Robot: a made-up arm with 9 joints. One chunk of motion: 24 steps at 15 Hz.
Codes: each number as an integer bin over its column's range. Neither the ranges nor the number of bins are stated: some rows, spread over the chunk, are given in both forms.
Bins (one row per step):
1: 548 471 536 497 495 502
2: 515 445 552 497 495 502
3: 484 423 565 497 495 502
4: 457 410 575 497 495 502
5: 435 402 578 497 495 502
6: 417 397 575 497 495 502
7: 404 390 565 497 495 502
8: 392 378 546 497 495 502
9: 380 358 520 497 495 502
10: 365 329 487 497 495 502
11: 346 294 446 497 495 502
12: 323 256 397 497 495 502
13: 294 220 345 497 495 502
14: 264 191 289 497 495 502
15: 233 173 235 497 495 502
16: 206 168 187 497 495 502
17: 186 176 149 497 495 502
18: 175 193 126 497 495 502
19: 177 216 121 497 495 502
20: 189 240 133 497 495 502
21: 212 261 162 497 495 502
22: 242 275 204 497 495 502
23: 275 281 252 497 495 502
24: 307 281 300 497 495 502
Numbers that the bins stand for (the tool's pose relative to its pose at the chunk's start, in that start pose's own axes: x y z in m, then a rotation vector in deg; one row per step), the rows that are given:
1: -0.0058 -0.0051 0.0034 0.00 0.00 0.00
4: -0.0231 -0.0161 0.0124 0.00 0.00 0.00
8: -0.0354 -0.0219 0.0057 0.00 0.00 0.00
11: -0.0442 -0.0370 -0.0173 0.00 0.00 0.00
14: -0.0598 -0.0556 -0.0535 0.00 0.00 0.00
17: -0.0746 -0.0583 -0.0857 0.00 0.00 0.00
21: -0.0697 -0.0430 -0.0827 0.00 0.00 0.00
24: -0.0516 -0.0394 -0.0509 0.00 0.00 0.00
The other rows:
2: -0.0121 -0.0098 0.0071 0.00 0.00 0.00
3: -0.0179 -0.0138 0.0101 0.00 0.00 0.00
5: -0.0273 -0.0176 0.0131 0.00 0.00 0.00
6: -0.0307 -0.0185 0.0124 0.00 0.00 0.00
7: -0.0332 -0.0197 0.0101 0.00 0.00 0.00
9: -0.0377 -0.0255 -0.0003 0.00 0.00 0.00
10: -0.0406 -0.0307 -0.0079 0.00 0.00 0.00
12: -0.0486 -0.0439 -0.0286 0.00 0.00 0.00
13: -0.0541 -0.0504 -0.0406 0.00 0.00 0.00
15: -0.0657 -0.0588 -0.0659 0.00 0.00 0.00
16: -0.0708 -0.0597 -0.0769 0.00 0.00 0.00
18: -0.0767 -0.0552 -0.0910 0.00 0.00 0.00
19: -0.0763 -0.0511 -0.0921 0.00 0.00 0.00
20: -0.0741 -0.0468 -0.0894 0.00 0.00 0.00
22: -0.0640 -0.0405 -0.0730 0.00 0.00 0.00
23: -0.0577 -0.0394 -0.0620 0.00 0.00 0.00

